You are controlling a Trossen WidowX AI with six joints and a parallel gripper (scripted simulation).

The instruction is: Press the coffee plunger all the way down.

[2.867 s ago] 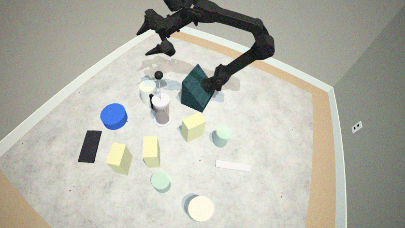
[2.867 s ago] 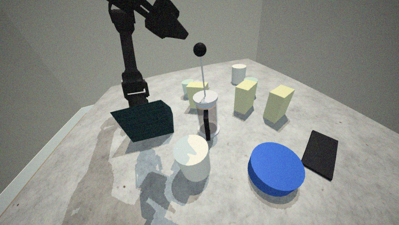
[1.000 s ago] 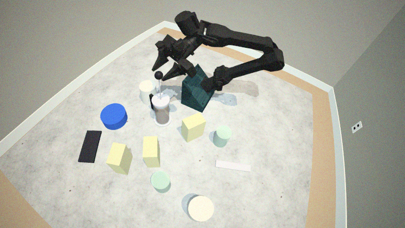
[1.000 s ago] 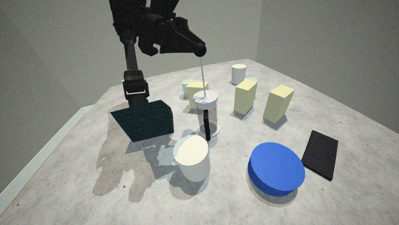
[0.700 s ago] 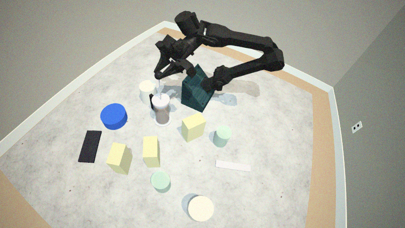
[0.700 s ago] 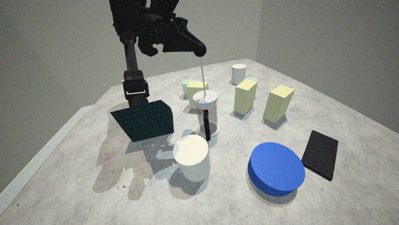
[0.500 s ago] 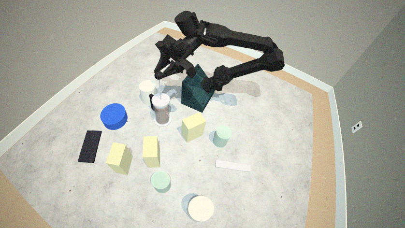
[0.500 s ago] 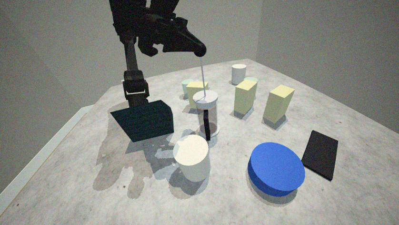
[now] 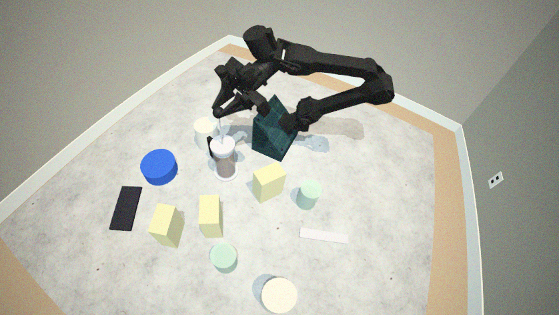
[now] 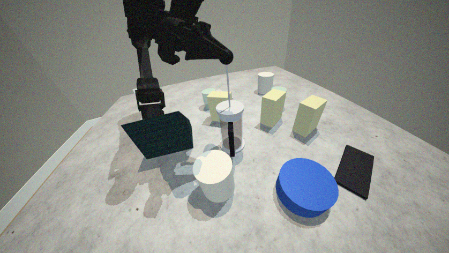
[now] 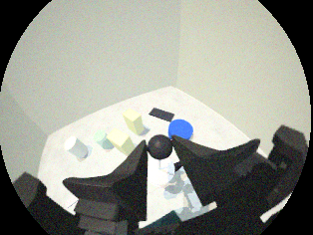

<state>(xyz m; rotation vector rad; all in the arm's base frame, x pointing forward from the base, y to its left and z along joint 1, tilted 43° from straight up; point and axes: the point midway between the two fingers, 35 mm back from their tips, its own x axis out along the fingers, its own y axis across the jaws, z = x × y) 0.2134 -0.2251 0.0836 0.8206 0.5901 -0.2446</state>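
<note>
My gripper tip is now 14 cm above the coffee press, 1 cm to the left of it and 1 cm past it. Also, from my gripper tip: black slab (26 cm below, 26 cm ahead, 21 cm to the right); blue disc (24 cm below, 20 cm to the right, 9 cm ahead); white strip (38 cm to the left, 26 cm below, 6 cm ahead).
</note>
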